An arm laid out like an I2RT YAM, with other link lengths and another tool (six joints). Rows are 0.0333 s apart.
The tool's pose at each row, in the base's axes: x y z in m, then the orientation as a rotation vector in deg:
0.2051, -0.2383, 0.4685, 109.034, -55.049, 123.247
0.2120, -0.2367, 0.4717, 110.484, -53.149, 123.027
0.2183, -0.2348, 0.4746, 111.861, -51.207, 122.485
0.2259, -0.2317, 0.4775, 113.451, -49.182, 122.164
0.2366, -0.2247, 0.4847, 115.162, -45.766, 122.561
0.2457, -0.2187, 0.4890, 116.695, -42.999, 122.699
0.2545, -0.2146, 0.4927, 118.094, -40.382, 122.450
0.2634, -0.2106, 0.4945, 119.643, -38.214, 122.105
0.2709, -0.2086, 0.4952, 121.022, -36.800, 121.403
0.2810, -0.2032, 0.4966, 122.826, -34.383, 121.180
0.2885, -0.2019, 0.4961, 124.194, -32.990, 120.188
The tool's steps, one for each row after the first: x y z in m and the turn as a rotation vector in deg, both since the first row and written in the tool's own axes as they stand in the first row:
0.0010, -0.0058, 0.0051, 0.998, -0.749, -0.981
0.0018, -0.0114, 0.0095, 1.793, -1.519, -2.150
0.0019, -0.0186, 0.0144, 2.862, -2.384, -3.178
0.0042, -0.0320, 0.0200, 4.879, -3.030, -4.598
0.0044, -0.0427, 0.0247, 6.494, -3.705, -5.759
0.0047, -0.0515, 0.0302, 7.796, -4.404, -7.037
0.0032, -0.0596, 0.0357, 8.977, -5.279, -8.030
0.0017, -0.0651, 0.0411, 9.632, -6.202, -8.811
-0.0008, -0.0747, 0.0469, 11.121, -7.213, -9.739
-0.0032, -0.0791, 0.0526, 11.626, -8.210, -10.626

